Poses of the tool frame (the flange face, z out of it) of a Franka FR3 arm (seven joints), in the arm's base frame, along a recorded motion.
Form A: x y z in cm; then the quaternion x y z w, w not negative.
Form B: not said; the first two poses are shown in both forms.
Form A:
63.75 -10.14 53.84 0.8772 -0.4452 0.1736 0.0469
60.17 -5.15 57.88 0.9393 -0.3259 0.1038 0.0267
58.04 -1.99 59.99 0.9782 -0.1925 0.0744 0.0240
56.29 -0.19 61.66 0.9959 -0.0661 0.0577 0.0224
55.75 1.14 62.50 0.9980 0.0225 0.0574 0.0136
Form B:
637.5 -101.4 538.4 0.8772 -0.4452 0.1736 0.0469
601.7 -51.5 578.8 0.9393 -0.3259 0.1038 0.0267
580.4 -19.9 599.9 0.9782 -0.1925 0.0744 0.0240
562.9 -1.9 616.6 0.9959 -0.0661 0.0577 0.0224
557.5 11.4 625.0 0.9980 0.0225 0.0574 0.0136

